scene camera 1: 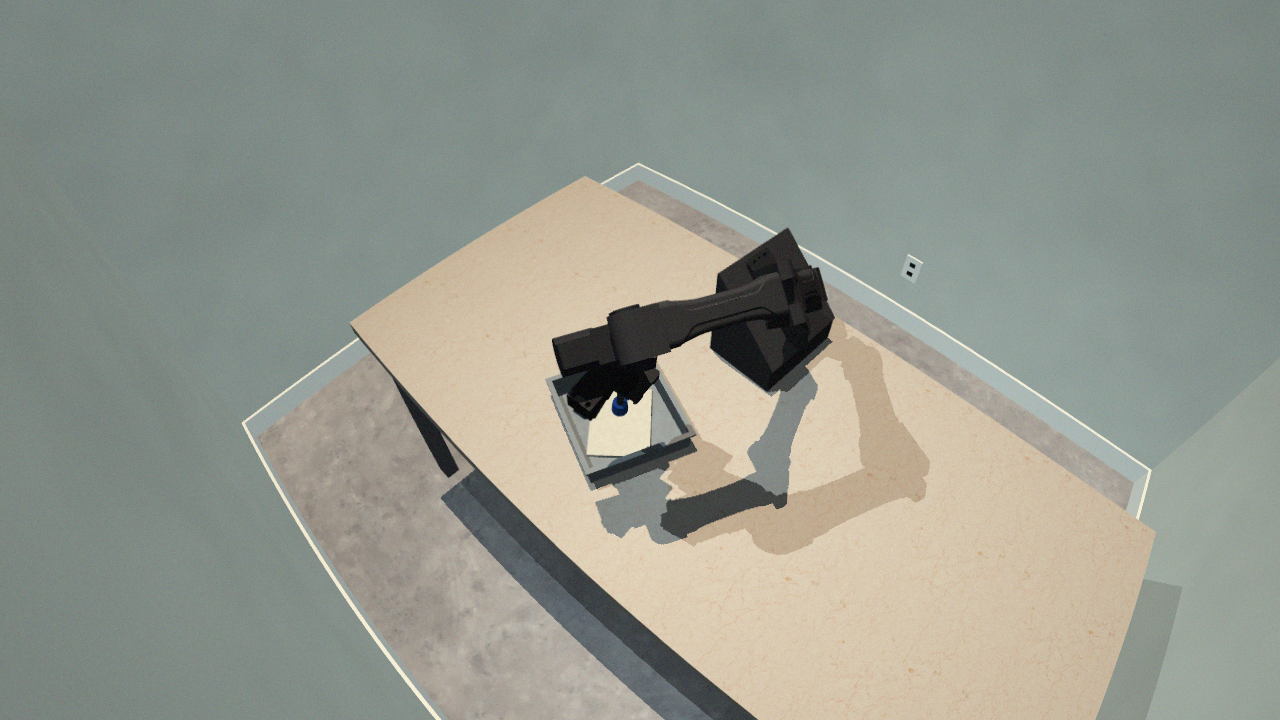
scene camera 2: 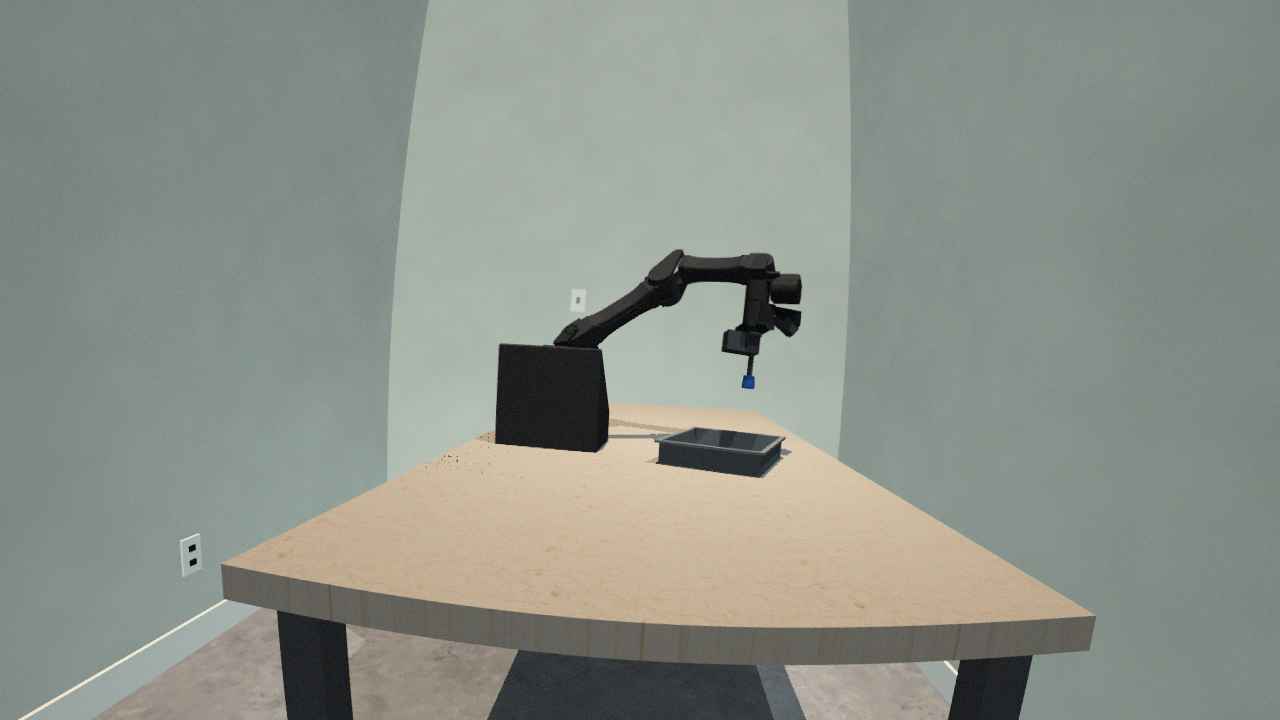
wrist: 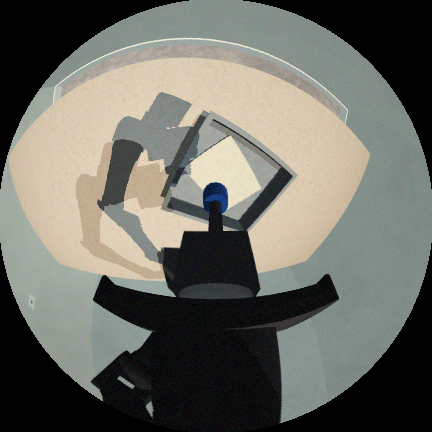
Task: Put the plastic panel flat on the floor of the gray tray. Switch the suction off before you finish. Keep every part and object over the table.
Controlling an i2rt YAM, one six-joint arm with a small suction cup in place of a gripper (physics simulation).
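Where they show: end effector, tool point: [scene camera 1: 619,408] [scene camera 2: 747,387] [wrist: 215,192]; arm's base, origin of the base link: [scene camera 2: 560,378].
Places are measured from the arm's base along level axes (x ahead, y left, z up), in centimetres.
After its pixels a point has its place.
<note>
The plastic panel [scene camera 1: 619,432] @(x 40.7, y -5.6, z -14.4 cm) [wrist: 228,167] @(x 41.4, y -7.5, z -14.4 cm) is a thin cream sheet. It lies inside the gray tray [scene camera 1: 687,433] @(x 33.2, y 5.7, z -10.4 cm) [scene camera 2: 712,456] @(x 35.2, y -19.4, z -12.3 cm) [wrist: 288,176] @(x 43.2, y -22.2, z -11.3 cm) and looks flat on its floor, turned at an angle to the walls. In scene camera 2 the tray's wall hides it. My gripper, a blue suction cup [scene camera 1: 619,407] [scene camera 2: 748,383] [wrist: 215,198], hangs well above the tray with a gap below it. It is open and carries nothing. In the wrist view the cup covers part of the panel's near edge.
The tray stands on the beige table [scene camera 1: 895,573] @(x 25.9, y 54.1, z -15.3 cm) [scene camera 2: 644,546] @(x 24.8, y -62.9, z -15.3 cm) [wrist: 165,75] @(x 60.8, y 8.6, z -15.3 cm). The arm's black base [scene camera 1: 771,326] [scene camera 2: 550,396] @(x -0.1, y -8.4, z -3.7 cm) stands beside it on the same table. The arm reaches over the tray and casts shadows on the tray and table top.
</note>
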